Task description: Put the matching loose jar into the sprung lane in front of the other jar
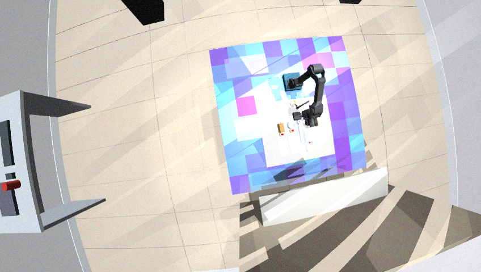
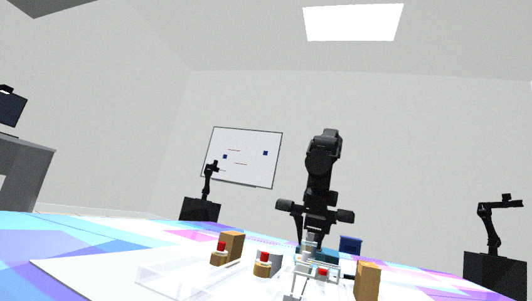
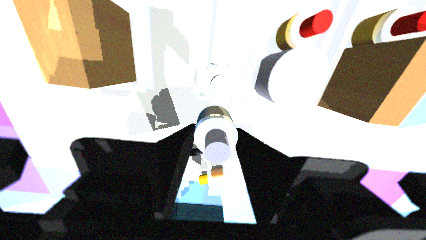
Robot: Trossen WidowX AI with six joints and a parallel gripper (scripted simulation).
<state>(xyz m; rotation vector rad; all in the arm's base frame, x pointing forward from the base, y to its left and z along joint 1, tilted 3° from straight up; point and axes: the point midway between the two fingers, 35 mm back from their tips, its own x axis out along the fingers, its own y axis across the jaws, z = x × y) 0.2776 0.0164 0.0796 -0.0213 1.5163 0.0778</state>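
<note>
Now: gripper tip 70 mm to the left of the grey block, 60 mm short of it and 50 mm above it. From my gripper tip the other things lie so: pusher lane: 190 mm ahead, 60 mm below, 40 mm to the left; then small red part: 220 mm ahead, 50 mm to the left.
</note>
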